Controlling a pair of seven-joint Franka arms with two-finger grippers.
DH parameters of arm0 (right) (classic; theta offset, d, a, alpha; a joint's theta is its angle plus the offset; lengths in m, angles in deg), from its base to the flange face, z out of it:
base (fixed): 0 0 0 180
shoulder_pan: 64.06 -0.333 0 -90
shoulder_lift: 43.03 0 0 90
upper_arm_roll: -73 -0.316 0.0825 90
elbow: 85 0 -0.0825 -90
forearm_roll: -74.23 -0.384 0 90
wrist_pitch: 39.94 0 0.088 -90
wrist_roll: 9.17 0.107 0 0
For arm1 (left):
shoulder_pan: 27.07 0.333 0 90
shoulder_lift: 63.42 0 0 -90
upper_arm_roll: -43.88 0.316 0.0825 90
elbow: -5.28 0 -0.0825 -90
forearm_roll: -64.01 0.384 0 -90
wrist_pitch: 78.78 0 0.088 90
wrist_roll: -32.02 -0.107 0 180
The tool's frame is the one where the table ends.
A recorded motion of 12 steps. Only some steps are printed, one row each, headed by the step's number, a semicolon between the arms.
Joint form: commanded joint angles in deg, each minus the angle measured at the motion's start. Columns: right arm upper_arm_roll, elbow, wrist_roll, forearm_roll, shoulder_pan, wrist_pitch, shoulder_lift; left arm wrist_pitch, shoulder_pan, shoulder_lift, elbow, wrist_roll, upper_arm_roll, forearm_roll.
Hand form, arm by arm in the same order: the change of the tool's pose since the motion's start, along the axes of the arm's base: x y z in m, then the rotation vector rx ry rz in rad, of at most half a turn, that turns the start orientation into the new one. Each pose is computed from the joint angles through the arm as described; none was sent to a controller.
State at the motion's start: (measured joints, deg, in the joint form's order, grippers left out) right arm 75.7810 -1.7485 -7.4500 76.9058 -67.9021 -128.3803 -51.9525; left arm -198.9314 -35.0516 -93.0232 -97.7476 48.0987 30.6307 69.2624
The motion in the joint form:
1: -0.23 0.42 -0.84 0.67 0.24 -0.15 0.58; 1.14 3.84 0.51 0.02 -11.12 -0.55 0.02
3: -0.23 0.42 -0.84 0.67 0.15 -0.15 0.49; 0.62 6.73 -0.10 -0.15 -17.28 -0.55 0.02
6: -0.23 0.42 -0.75 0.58 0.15 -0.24 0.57; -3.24 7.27 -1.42 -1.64 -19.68 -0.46 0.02
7: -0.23 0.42 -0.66 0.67 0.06 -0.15 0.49; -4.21 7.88 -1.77 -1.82 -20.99 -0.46 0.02
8: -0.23 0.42 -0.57 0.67 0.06 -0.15 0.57; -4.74 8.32 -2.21 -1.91 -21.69 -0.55 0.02
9: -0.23 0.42 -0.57 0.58 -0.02 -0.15 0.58; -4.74 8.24 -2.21 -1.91 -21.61 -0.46 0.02
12: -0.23 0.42 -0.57 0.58 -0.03 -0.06 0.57; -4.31 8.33 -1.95 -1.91 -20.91 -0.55 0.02
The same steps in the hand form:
1: -0.0026 -0.0017 0.0029 -0.0096 -0.0047 0.0149; 0.0101 0.0354 0.0050 -0.0384 0.0160 -0.1322
3: -0.0022 -0.0008 0.0019 -0.0097 -0.0031 0.0165; 0.0177 0.0658 -0.0022 -0.0632 0.0226 -0.1867
6: -0.0024 -0.0006 0.0029 -0.0081 -0.0062 0.0150; 0.0165 0.0711 -0.0224 -0.0824 0.0057 -0.2171
7: -0.0022 0.0002 0.0019 -0.0099 -0.0033 0.0149; 0.0183 0.0771 -0.0262 -0.0901 -0.0019 -0.2286
8: -0.0026 0.0001 0.0028 -0.0099 -0.0048 0.0134; 0.0189 0.0807 -0.0308 -0.0955 -0.0021 -0.2339
9: -0.0026 0.0011 0.0029 -0.0083 -0.0050 0.0147; 0.0189 0.0807 -0.0309 -0.0944 -0.0020 -0.2326
12: -0.0028 0.0012 0.0026 -0.0084 -0.0032 0.0148; 0.0185 0.0810 -0.0285 -0.0911 0.0006 -0.2207

